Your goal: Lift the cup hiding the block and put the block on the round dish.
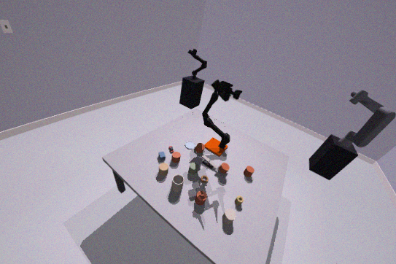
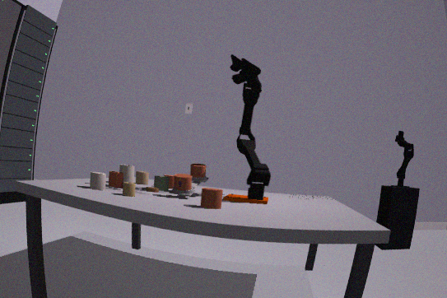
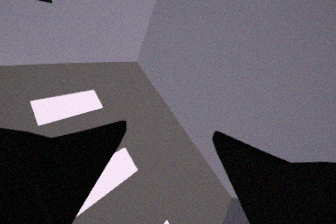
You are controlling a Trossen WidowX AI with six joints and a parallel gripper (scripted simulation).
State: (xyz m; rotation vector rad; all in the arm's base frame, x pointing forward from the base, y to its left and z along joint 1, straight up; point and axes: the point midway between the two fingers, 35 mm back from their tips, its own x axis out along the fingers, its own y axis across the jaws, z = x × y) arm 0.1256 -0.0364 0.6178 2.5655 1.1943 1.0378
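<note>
My gripper tip is 61 cm above the grey block, 16 cm to the right of it and 15 cm short of it. From my gripper tip the other things lie so: balance: 63 cm below, 15 cm ahead, 2 cm to the left; pale round dish: 65 cm below, 23 cm to the right, 7 cm ahead; balance beam: 61 cm below, 15 cm ahead, 2 cm to the left.
</note>
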